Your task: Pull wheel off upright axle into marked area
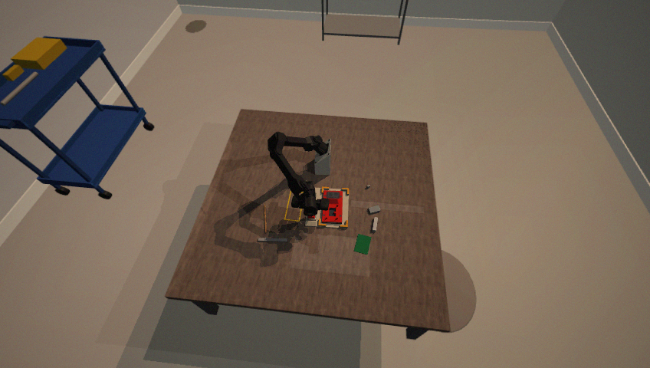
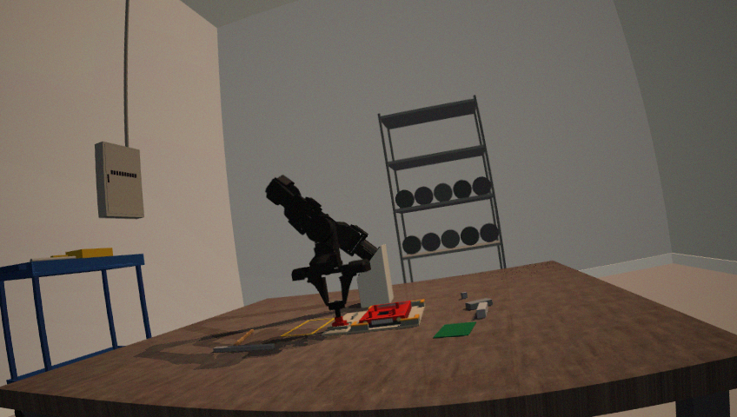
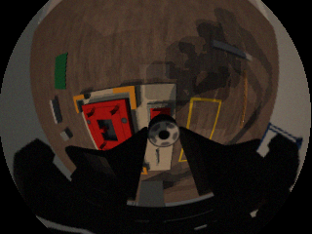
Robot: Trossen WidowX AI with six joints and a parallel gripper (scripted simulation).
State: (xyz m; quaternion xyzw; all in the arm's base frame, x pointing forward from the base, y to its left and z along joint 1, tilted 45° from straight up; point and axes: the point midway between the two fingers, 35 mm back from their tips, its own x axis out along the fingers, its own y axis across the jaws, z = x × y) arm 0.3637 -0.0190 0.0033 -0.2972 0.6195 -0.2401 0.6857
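The upright axle is 30 mm below my gripper tip. Also, from my gripper tip: grey bar: 170 mm ahead, 170 mm to the right, 60 mm below; wheel: right at my gripper tip; green card: 120 mm ahead, 290 mm to the left, 60 mm below.
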